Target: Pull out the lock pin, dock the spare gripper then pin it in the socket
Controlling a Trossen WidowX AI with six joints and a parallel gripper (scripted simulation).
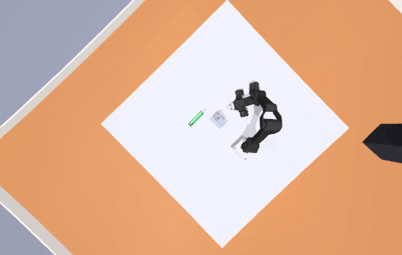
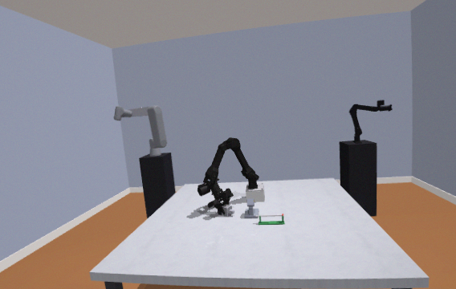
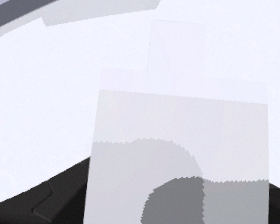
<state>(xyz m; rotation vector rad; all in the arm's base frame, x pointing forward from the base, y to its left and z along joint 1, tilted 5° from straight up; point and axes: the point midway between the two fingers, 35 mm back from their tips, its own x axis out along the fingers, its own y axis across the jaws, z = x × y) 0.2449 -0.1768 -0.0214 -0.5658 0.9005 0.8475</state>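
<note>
My gripper tip is now 15 cm to the right of the bluish-grey socket, 4 cm below it and 2 cm short of it. The rest, counted from my gripper tip: spare gripper 1 cm above; green strip 26 cm to the left, 14 cm ahead, 1 cm above.
</note>
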